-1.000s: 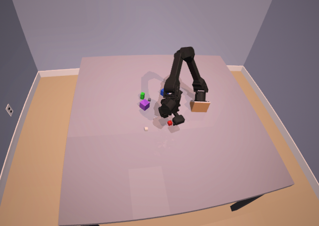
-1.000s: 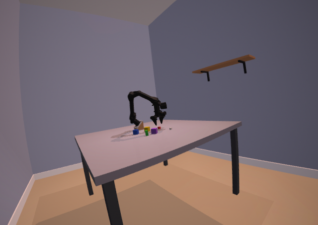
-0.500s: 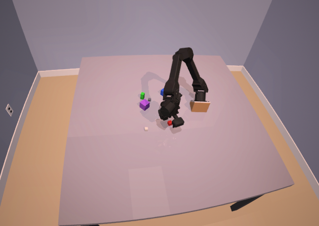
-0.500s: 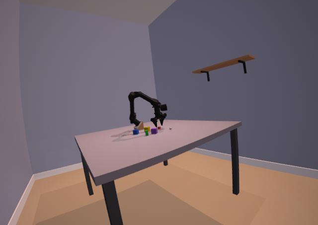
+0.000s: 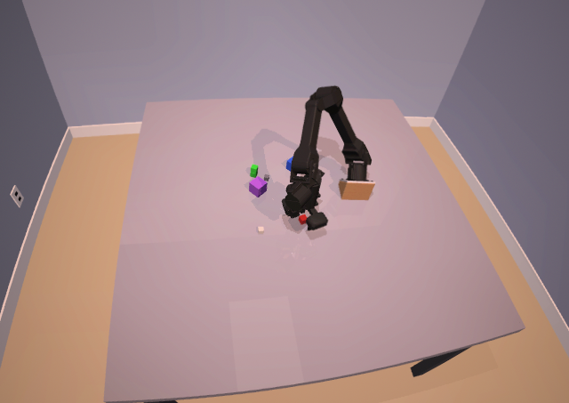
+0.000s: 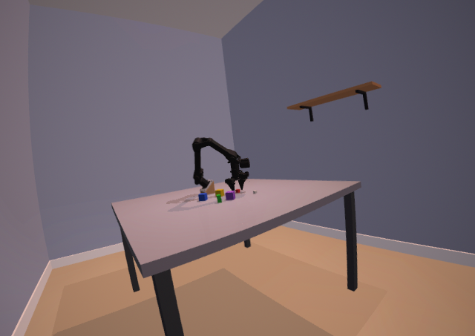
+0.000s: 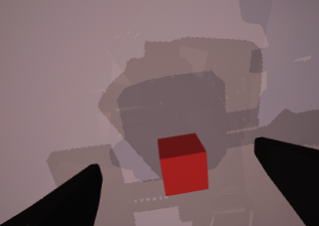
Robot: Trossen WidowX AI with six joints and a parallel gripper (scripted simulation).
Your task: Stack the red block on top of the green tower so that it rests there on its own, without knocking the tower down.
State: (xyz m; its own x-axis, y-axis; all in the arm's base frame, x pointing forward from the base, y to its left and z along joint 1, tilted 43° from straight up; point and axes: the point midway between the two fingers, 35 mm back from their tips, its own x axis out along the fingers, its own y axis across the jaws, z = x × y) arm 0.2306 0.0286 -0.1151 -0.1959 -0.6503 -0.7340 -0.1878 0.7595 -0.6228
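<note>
The red block is right at my gripper tip. From my gripper tip the other things lie so: white block 15 cm ahead, 1 cm to the left; then purple cube 17 cm to the right, 12 cm ahead, 1 cm above; then yellow cube 13 cm to the right, 4 cm behind, 1 cm above.
</note>
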